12 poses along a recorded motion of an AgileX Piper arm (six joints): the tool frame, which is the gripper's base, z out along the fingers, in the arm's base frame.
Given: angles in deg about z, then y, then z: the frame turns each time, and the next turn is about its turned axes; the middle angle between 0 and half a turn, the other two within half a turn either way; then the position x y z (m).
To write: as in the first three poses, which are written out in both.
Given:
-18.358 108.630 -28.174 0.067 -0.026 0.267
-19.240 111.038 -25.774 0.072 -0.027 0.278
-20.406 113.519 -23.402 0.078 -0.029 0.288
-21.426 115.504 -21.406 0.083 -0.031 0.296
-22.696 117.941 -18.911 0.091 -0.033 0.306
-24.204 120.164 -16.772 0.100 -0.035 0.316
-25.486 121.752 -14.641 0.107 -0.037 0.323
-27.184 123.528 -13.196 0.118 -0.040 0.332
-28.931 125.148 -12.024 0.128 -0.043 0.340
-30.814 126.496 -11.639 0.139 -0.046 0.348
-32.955 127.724 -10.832 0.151 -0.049 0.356
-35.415 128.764 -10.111 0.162 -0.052 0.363
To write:
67 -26 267 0.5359 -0.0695 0.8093 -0.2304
72 -27 278 0.5230 -0.0470 0.8230 -0.2167
78 -29 288 0.5086 -0.0219 0.8361 -0.2045
83 -31 296 0.4967 0.0001 0.8457 -0.1948
91 -33 306 0.4819 0.0283 0.8564 -0.1831
100 -35 316 0.4672 0.0562 0.8649 -0.1746
107 -37 323 0.4572 0.0826 0.8697 -0.1670
118 -40 332 0.4440 0.1073 0.8745 -0.1633
128 -43 340 0.4315 0.1305 0.8780 -0.1611
139 -46 348 0.4196 0.1487 0.8805 -0.1630
151 -49 356 0.4088 0.1722 0.8811 -0.1643
162 -52 363 0.3987 0.1975 0.8798 -0.1673

